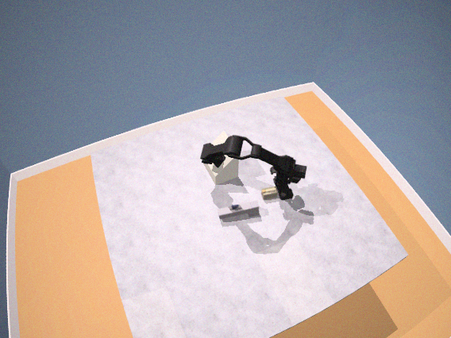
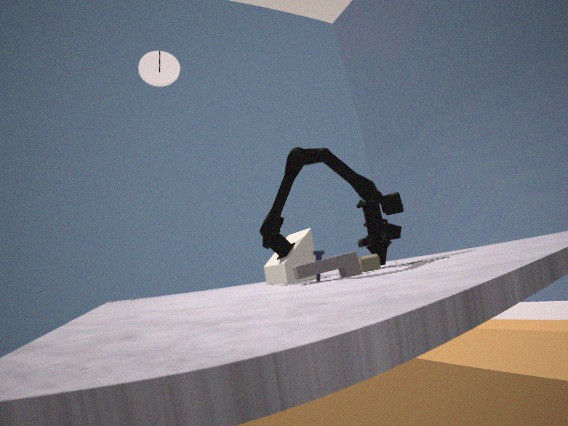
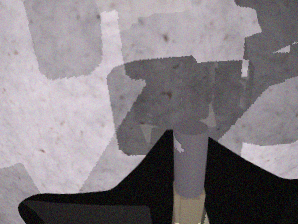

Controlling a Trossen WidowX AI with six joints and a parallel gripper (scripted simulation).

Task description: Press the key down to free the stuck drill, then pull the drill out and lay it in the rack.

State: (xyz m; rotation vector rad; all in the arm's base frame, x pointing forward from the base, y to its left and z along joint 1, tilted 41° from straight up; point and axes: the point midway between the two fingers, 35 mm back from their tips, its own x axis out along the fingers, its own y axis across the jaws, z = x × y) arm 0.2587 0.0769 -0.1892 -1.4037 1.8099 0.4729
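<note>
My gripper tip is 4 cm to the left of the drill, 3 cm below it and 1 cm past it. From my gripper tip the other things lie so: olive-tan rack: 5 cm to the right, 2 cm behind, 1 cm above; holder block: 23 cm to the right, 3 cm above, 1 cm behind; key: 25 cm to the right, 4 cm above, 2 cm behind.
</note>
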